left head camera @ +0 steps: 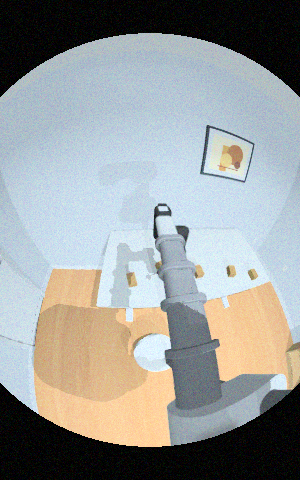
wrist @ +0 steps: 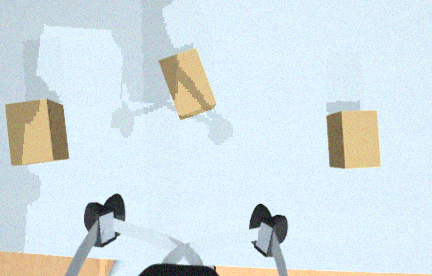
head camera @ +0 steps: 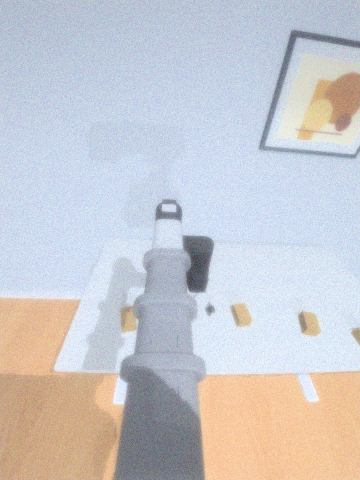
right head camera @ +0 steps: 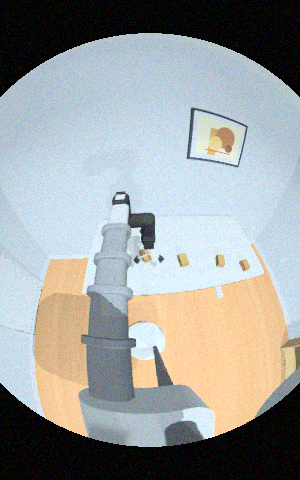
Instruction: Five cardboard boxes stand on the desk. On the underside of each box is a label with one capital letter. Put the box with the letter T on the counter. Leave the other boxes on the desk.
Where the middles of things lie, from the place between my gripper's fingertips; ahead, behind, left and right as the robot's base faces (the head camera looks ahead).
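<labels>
Framed picture [head camera: 307,114]: far above my hand, far to the right of it and far ahead of it.
</labels>
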